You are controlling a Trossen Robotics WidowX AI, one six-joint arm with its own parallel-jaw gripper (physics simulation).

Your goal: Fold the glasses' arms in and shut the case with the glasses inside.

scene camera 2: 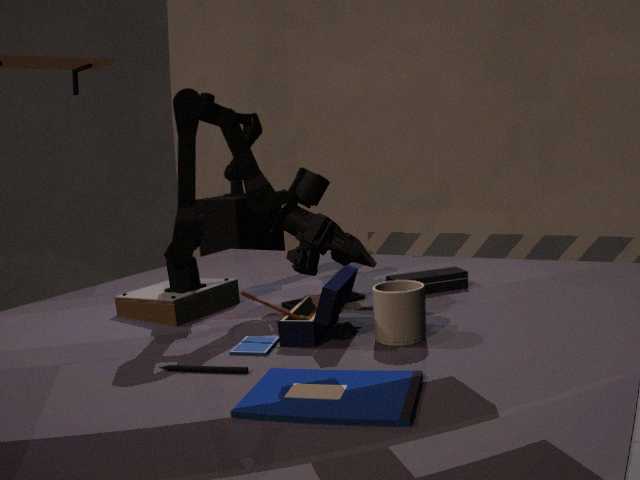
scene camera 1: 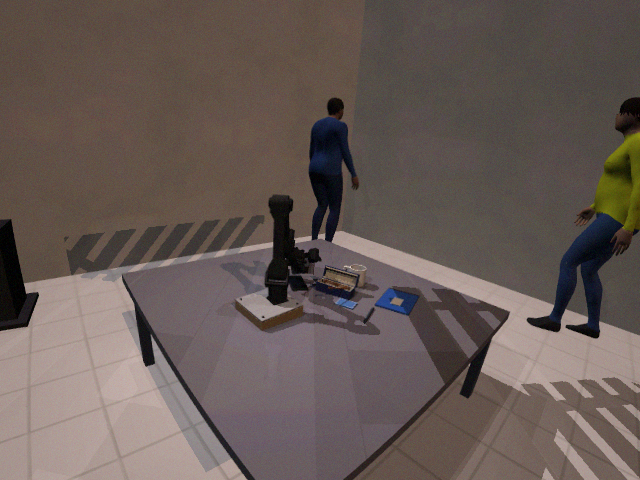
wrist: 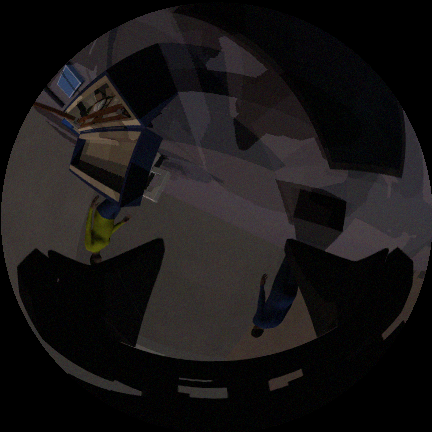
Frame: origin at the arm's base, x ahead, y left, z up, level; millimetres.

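Where they show: gripper, fingertip midpoint: point(scene camera 2: 367, 260) point(wrist: 226, 245); arm's base, link origin: point(scene camera 2: 185, 288) point(scene camera 1: 277, 299).
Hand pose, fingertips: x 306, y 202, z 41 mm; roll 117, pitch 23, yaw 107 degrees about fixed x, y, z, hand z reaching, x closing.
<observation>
Things, the pixels of their top centre, and the offset from my fingertips.
- small blue card, top centre: point(scene camera 2: 255, 344) point(scene camera 1: 346, 303) dx -21, dy -283, dz -84 mm
- dark pen, top centre: point(scene camera 2: 201, 366) point(scene camera 1: 369, 314) dx -6, dy -407, dz -80 mm
- blue notebook, top centre: point(scene camera 2: 331, 391) point(scene camera 1: 398, 299) dx +209, dy -374, dz -81 mm
- dark box, top centre: point(wrist: 312, 240) point(scene camera 2: 427, 273) dx +42, dy +148, dz -54 mm
The dark blue case point(scene camera 1: 340, 292) point(scene camera 2: 297, 333) point(wrist: 145, 82) stands open on the table, its lid point(scene camera 1: 342, 273) point(scene camera 2: 336, 298) point(wrist: 143, 157) leaning back on the mug's side. The brown glasses point(scene camera 1: 336, 285) point(wrist: 102, 116) lie in the case. One glasses arm point(scene camera 2: 268, 304) point(wrist: 54, 110) sticks up and out past the rim on the robot base's side; the other arm's state is hard to tell. My gripper point(scene camera 2: 370, 262) point(wrist: 226, 245) is open and empty. It hangs above the table behind the lid in the scene camera 2 view, higher than the lid's top edge.
A beige mug point(scene camera 1: 358, 275) point(scene camera 2: 399, 315) stands close behind the lid. A small blue card point(scene camera 1: 345, 303) point(scene camera 2: 254, 345) point(wrist: 69, 81), a dark pen point(scene camera 1: 368, 315) point(scene camera 2: 206, 369) and a blue notebook point(scene camera 1: 385, 299) point(scene camera 2: 258, 400) lie nearby. A dark box point(scene camera 2: 429, 281) point(wrist: 320, 210) lies farther back.
</observation>
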